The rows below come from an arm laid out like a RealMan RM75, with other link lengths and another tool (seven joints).
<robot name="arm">
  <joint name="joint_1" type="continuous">
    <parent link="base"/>
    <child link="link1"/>
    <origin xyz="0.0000 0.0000 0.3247"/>
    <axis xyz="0 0 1"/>
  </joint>
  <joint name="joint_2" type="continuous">
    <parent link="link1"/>
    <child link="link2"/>
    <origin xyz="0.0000 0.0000 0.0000"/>
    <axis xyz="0 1 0"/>
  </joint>
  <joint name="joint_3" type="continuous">
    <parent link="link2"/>
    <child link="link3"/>
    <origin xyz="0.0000 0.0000 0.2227"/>
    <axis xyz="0 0 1"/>
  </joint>
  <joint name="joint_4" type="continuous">
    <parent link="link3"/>
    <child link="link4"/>
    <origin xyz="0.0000 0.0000 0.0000"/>
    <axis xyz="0 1 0"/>
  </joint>
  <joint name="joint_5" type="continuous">
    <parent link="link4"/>
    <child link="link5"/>
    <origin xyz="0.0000 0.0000 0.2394"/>
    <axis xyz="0 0 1"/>
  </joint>
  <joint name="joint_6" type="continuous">
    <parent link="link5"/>
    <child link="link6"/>
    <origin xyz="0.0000 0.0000 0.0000"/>
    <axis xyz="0 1 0"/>
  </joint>
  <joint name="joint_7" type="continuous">
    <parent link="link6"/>
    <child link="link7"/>
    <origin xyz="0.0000 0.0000 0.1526"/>
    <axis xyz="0 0 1"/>
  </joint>
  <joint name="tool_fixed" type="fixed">
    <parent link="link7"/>
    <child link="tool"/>
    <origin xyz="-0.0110 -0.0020 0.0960" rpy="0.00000 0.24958 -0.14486"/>
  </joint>
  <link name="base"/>
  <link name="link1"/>
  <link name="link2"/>
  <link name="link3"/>
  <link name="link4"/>
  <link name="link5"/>
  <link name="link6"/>
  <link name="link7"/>
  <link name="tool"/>
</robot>
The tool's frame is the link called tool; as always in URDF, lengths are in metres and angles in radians. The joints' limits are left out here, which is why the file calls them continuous.
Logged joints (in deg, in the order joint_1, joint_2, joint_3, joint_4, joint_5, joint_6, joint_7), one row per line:
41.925, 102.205, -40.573, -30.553, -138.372, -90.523, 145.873
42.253, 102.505, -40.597, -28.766, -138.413, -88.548, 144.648
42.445, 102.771, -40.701, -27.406, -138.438, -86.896, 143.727
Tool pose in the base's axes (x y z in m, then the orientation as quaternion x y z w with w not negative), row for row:
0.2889, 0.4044, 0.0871, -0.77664, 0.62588, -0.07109, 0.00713
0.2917, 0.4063, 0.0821, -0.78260, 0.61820, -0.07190, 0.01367
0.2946, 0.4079, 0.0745, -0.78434, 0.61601, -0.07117, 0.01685
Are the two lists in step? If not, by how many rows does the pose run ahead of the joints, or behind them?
The pose runs 1 row behind the joints: the pose in row i belongs to the joints in row i - 1.
